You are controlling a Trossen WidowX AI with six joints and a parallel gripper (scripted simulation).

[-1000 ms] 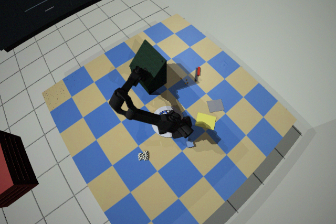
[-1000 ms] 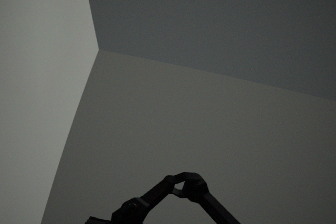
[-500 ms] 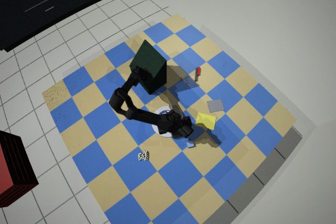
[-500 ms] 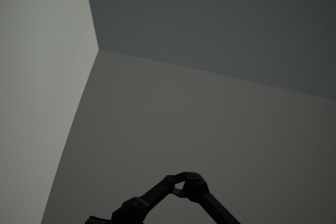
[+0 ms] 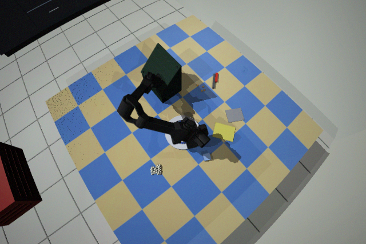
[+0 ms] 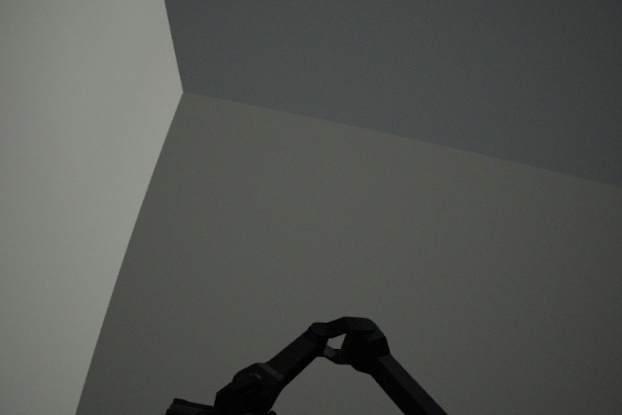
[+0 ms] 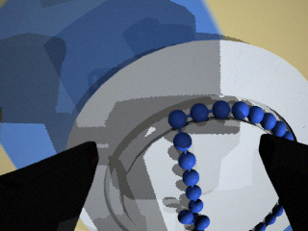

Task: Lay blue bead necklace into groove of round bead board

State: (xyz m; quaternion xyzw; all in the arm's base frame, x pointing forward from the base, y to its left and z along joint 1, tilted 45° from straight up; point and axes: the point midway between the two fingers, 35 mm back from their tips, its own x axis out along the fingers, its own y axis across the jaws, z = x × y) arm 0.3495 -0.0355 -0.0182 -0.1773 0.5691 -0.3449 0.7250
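Right now my gripper tip is 50 mm past the round white bead board, 20 mm above it and 10 mm to the left of it. Round my gripper tip: small blue cube: 140 mm ahead, 30 mm to the left, 20 mm below; then grey square: 320 mm to the left, 20 mm below, 20 mm ahead; then yellow pad: 200 mm to the left, 70 mm ahead, 20 mm below.
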